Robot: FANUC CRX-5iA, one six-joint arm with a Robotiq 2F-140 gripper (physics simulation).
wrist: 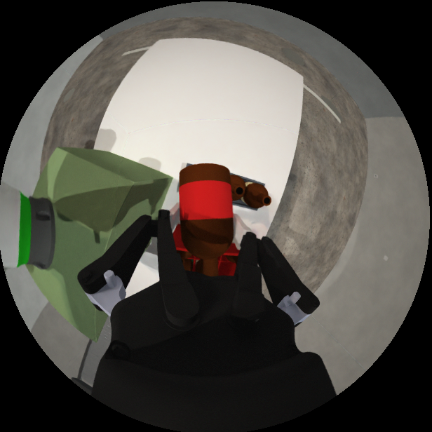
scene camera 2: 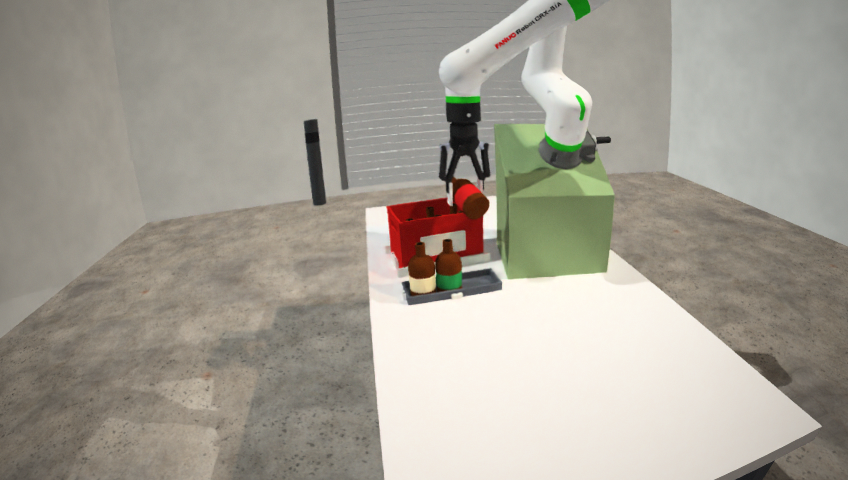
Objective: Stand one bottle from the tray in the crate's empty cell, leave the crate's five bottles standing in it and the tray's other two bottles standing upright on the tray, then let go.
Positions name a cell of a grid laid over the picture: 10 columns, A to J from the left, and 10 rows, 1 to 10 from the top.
Note:
In view: the gripper (scene camera 2: F5), a cream-labelled bottle (scene camera 2: E6), a green-labelled bottle (scene camera 2: F6) and a red-labelled bottle (scene camera 2: F5).
The gripper is seen too in the wrist view (wrist: E5).

